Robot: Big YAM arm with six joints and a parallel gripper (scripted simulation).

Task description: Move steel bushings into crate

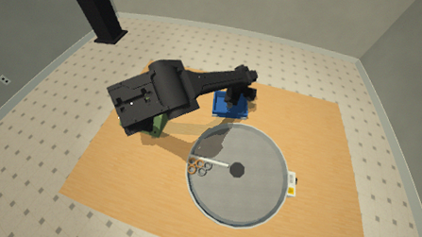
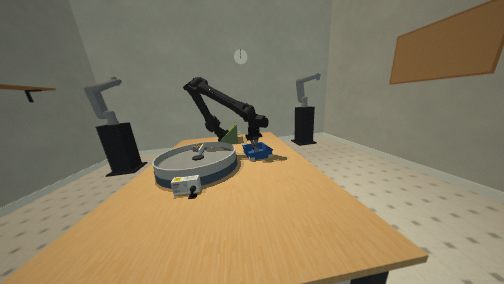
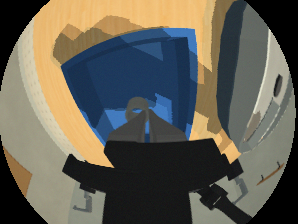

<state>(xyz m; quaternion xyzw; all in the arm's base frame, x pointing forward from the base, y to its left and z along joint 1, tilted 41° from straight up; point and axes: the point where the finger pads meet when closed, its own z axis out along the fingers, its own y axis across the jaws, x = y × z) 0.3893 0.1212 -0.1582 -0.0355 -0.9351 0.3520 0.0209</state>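
Right now the blue crate is 20 mm below my hand and 10 mm to the left of it. Round my hand: grey turntable 340 mm to the right, 80 mm ahead, 10 mm above.
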